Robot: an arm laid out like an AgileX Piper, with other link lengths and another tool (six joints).
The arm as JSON. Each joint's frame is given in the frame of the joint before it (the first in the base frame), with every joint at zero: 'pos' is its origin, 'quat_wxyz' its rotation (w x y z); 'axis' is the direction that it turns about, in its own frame. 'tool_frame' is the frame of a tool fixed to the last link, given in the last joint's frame.
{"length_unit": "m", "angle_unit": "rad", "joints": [
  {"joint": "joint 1", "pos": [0.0, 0.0, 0.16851], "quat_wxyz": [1.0, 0.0, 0.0, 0.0], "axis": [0.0, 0.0, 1.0]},
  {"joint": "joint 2", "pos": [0.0, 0.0, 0.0], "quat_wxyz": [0.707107, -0.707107, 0.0, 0.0], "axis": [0.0, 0.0, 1.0]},
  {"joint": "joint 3", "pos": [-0.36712, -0.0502, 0.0], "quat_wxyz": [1.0, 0.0, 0.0, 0.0], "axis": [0.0, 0.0, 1.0]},
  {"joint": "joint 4", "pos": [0.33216, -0.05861, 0.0], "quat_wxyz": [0.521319, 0.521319, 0.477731, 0.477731], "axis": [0.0, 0.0, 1.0]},
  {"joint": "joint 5", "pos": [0.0, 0.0, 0.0], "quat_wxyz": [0.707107, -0.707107, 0.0, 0.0], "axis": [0.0, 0.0, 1.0]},
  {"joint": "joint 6", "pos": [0.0, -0.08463, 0.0], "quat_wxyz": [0.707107, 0.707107, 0.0, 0.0], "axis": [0.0, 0.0, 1.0]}
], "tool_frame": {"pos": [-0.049, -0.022, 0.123], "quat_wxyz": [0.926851, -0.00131, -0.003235, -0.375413]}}
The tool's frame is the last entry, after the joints.
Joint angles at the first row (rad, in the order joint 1, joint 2, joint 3, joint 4, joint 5, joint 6):
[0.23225, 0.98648, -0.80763, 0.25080, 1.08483, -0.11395]
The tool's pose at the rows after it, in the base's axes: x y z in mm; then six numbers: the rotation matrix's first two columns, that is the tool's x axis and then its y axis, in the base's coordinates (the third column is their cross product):
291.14, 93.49, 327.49, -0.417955, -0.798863, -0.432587, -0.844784, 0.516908, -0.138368
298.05, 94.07, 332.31, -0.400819, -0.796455, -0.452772, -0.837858, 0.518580, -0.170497
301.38, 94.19, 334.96, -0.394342, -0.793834, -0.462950, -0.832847, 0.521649, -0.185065
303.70, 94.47, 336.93, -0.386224, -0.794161, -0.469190, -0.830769, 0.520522, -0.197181
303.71, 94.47, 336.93, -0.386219, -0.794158, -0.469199, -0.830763, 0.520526, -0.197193
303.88, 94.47, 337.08, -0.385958, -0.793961, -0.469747, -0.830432, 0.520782, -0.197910
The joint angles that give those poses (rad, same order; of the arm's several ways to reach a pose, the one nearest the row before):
[0.23226, 0.98644, -0.79787, 0.25080, 1.06981, -0.12746]
[0.23226, 0.98646, -0.79662, 0.25080, 1.02868, -0.13758]
[0.23224, 0.98645, -0.79663, 0.25081, 1.00897, -0.13972]
[0.23225, 0.98644, -0.79661, 0.25080, 0.99508, -0.14537]
[0.23224, 0.98646, -0.79661, 0.25081, 0.99505, -0.14539]
[0.23225, 0.98645, -0.79663, 0.25080, 0.99402, -0.14537]

